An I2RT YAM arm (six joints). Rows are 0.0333 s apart.
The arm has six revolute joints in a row. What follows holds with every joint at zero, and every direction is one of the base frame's. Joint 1 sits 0.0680 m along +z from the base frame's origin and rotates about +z. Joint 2 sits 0.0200 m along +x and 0.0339 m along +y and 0.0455 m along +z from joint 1 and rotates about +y. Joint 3 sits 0.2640 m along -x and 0.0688 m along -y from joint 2 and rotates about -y. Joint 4 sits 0.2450 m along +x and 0.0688 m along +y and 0.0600 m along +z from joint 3 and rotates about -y. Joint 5 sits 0.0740 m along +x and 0.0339 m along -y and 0.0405 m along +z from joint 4 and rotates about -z. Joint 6 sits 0.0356 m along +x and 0.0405 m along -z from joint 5 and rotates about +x. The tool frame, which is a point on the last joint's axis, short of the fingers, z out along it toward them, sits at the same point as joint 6; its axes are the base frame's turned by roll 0.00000, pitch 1.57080 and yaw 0.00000 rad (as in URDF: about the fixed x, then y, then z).
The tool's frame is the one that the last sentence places.
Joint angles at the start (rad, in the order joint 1, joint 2, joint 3, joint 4, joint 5, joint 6):
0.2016 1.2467 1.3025 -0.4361 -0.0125 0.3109
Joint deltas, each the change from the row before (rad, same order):
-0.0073 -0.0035 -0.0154 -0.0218 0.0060 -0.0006
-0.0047 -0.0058 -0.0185 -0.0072 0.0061 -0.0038
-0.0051 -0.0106 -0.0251 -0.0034 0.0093 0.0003
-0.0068 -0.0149 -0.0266 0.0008 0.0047 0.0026
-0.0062 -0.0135 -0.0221 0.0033 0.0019 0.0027
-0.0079 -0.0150 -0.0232 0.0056 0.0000 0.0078
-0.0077 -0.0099 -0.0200 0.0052 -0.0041 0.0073
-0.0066 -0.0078 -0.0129 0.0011 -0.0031 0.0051
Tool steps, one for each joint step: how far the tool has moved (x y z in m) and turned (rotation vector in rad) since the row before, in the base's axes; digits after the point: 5 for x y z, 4 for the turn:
-0.00097 -0.00248 -0.00658 -0.0094 0.0325 -0.0126
-0.00115 -0.00177 -0.00557 -0.0097 0.0184 -0.0087
-0.00216 -0.00217 -0.00623 -0.0070 0.0169 -0.0136
-0.00307 -0.00261 -0.00528 -0.0017 0.0107 -0.0122
-0.00273 -0.00224 -0.00390 0.0006 0.0055 -0.0091
-0.00294 -0.00262 -0.00374 0.0064 0.0036 -0.0114
-0.00177 -0.00219 -0.00396 0.0075 0.0061 -0.0074
-0.00156 -0.00187 -0.00245 0.0053 0.0048 -0.0062

